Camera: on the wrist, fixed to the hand. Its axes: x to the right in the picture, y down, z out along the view.
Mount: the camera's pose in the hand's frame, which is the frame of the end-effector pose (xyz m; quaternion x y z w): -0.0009 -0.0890 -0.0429 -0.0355 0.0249 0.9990 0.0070
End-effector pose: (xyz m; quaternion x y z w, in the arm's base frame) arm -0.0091 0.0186 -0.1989 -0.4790 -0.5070 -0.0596 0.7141
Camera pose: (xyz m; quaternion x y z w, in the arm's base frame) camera -0.0317 -0.0612 -0.1453 -0.5337 0.4949 0.6831 0.0602
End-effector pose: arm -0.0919 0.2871 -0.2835 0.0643 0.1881 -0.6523 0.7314
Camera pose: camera -0.1873 0.2900 -0.3092 0.1786 -0.0216 0.7344 0.6544
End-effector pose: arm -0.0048 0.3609 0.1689 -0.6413 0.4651 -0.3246 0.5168
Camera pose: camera -0.0204 0.3492 0.2658 0.4499 0.6683 0.5146 0.2936
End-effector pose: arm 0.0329 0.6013 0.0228 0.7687 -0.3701 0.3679 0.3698
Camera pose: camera 0.0948 0.6779 0.0152 0.3867 0.7744 -0.3780 0.3285
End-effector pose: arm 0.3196 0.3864 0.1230 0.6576 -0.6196 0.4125 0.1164
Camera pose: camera 0.3837 0.4338 0.1814 0.6288 0.6730 -0.1136 0.3725
